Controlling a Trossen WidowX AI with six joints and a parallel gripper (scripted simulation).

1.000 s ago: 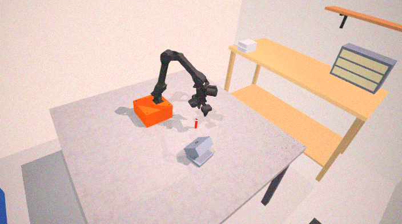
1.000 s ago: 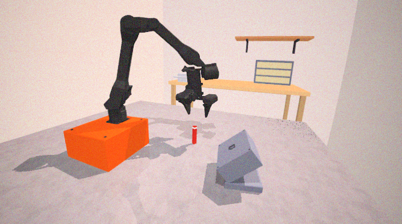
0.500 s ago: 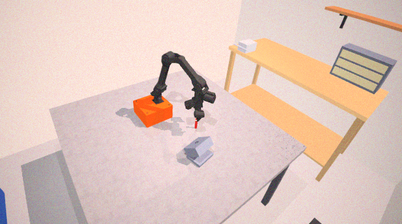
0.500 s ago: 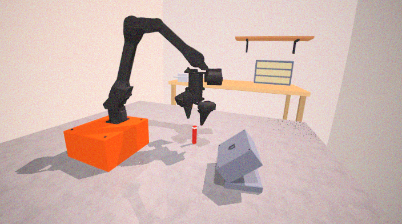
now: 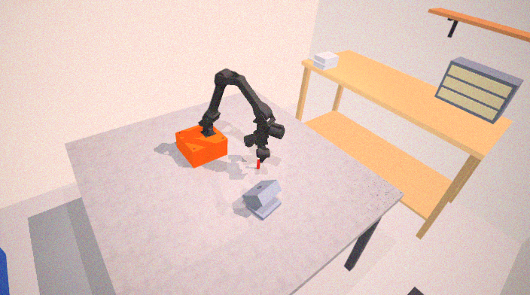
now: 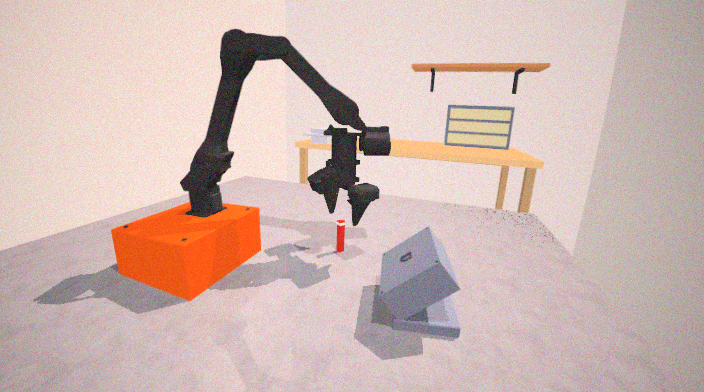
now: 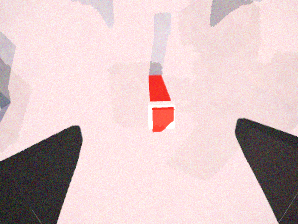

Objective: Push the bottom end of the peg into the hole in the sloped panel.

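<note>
Right now the red peg is 30 mm below my gripper tip. From my gripper tip the other things lie so: grey sloped panel 190 mm ahead, 130 mm to the right, 10 mm below.
</note>
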